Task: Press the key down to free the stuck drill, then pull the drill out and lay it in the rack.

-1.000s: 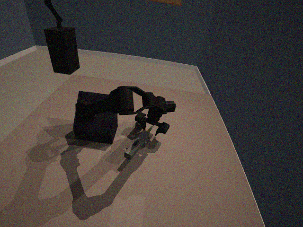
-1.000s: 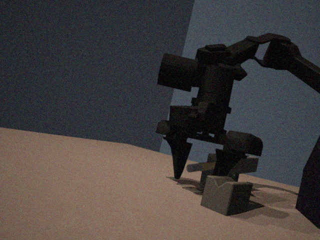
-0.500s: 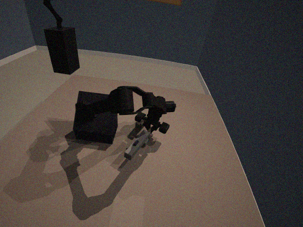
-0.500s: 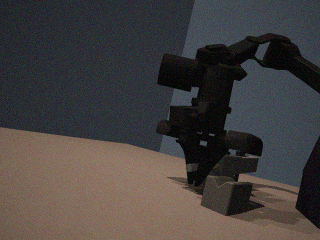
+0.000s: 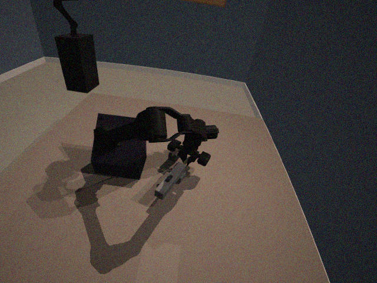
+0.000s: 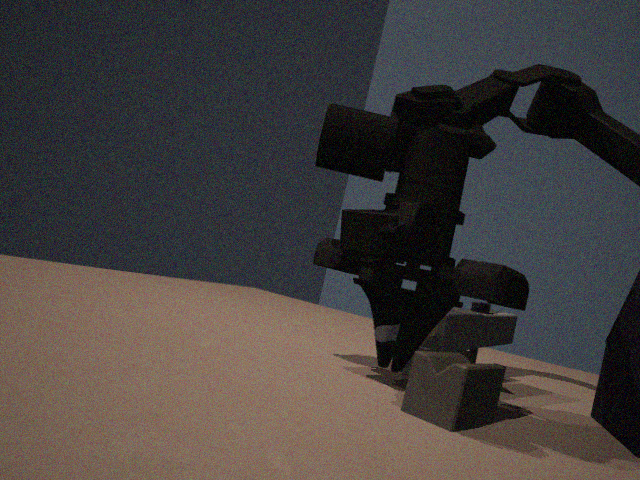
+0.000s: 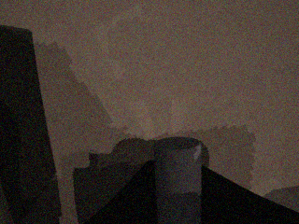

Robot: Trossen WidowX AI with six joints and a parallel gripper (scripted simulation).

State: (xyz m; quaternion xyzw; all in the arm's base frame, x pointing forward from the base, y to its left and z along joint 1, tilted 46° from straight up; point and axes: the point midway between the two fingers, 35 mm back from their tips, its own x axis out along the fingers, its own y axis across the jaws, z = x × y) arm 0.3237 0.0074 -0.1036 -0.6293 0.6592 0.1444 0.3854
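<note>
The drill is 40 mm to the right of my gripper tip, 40 mm above it and 10 mm behind it. Also, from my gripper tip: rack: 60 mm behind, 50 mm to the left, 10 mm above; then dark key: 150 mm to the right, 50 mm behind, 40 mm above; then grey housing block: 130 mm to the right, 50 mm behind, 40 mm above.
</note>
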